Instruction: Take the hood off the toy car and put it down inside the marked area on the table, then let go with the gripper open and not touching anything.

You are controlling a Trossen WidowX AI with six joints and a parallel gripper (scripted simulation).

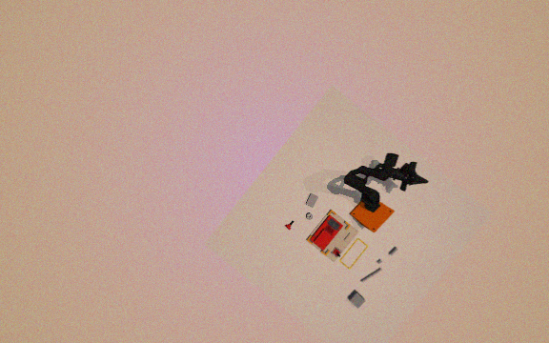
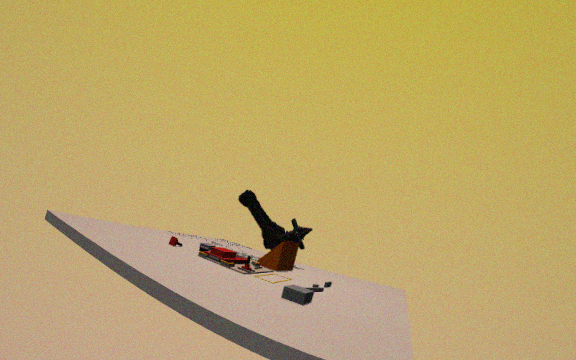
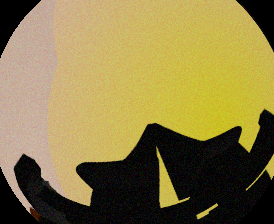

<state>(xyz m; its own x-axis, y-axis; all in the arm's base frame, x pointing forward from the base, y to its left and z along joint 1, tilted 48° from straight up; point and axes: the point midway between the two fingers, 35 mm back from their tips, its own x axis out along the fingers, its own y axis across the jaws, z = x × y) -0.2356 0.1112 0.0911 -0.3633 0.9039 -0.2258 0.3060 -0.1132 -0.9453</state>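
Right now the red hood is 600 mm ahead of my gripper tip, 90 mm to the right of it and 190 mm below it.
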